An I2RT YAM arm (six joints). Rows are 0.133 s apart.
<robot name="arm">
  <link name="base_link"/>
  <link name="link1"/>
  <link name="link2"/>
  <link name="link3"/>
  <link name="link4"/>
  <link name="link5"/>
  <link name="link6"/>
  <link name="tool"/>
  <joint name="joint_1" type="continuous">
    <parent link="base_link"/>
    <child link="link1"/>
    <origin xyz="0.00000 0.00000 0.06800" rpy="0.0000 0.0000 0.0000"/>
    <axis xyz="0 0 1"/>
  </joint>
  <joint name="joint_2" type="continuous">
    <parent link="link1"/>
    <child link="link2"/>
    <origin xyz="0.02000 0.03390 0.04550" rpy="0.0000 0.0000 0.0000"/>
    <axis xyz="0 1 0"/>
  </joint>
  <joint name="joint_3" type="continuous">
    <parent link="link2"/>
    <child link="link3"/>
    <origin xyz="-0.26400 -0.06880 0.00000" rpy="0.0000 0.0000 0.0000"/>
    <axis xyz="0 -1 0"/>
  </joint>
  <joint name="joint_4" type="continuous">
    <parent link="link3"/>
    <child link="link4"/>
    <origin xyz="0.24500 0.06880 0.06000" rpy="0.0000 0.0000 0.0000"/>
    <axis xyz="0 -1 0"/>
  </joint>
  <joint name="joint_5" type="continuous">
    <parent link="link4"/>
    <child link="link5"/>
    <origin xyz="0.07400 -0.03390 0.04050" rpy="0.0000 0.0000 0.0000"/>
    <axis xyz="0 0 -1"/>
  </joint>
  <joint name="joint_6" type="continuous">
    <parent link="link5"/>
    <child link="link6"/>
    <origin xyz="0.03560 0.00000 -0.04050" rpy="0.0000 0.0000 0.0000"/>
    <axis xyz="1 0 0"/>
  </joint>
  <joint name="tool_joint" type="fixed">
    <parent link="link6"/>
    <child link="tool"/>
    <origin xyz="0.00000 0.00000 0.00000" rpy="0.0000 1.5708 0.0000"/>
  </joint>
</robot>
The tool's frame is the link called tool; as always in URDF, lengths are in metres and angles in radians. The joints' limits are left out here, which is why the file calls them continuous.
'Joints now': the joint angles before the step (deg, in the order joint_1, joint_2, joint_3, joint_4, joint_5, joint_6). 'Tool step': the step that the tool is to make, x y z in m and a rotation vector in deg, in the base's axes. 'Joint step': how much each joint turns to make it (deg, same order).
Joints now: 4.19, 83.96, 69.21, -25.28, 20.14, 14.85
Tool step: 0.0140, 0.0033, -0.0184, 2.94, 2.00, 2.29
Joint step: 0.01, 3.70, 0.00, 1.65, -3.74, 0.87
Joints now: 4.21, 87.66, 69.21, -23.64, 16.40, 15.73
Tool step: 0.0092, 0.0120, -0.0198, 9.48, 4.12, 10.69
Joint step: 0.43, 3.27, -0.01, -0.10, -14.17, -0.05
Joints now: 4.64, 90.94, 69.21, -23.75, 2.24, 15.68
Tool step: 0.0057, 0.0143, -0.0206, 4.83, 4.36, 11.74
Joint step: 1.12, 3.40, -0.01, -0.75, -11.01, -4.33
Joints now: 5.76, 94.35, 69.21, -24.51, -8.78, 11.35
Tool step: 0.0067, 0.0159, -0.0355, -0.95, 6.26, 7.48
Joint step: 2.07, 5.70, -0.01, -1.43, -3.08, -4.52
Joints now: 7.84, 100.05, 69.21, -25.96, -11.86, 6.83
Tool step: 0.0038, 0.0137, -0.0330, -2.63, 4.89, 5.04
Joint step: 2.01, 5.29, 0.00, -0.69, 0.07, -3.62
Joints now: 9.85, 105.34, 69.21, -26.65, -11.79, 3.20
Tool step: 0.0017, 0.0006, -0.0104, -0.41, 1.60, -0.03
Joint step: 0.06, 1.69, 0.01, 0.04, 0.16, 0.02
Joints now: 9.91, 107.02, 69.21, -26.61, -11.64, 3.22
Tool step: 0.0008, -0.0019, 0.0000, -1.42, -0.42, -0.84
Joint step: -0.16, 0.01, 0.02, 0.16, 1.62, -0.02
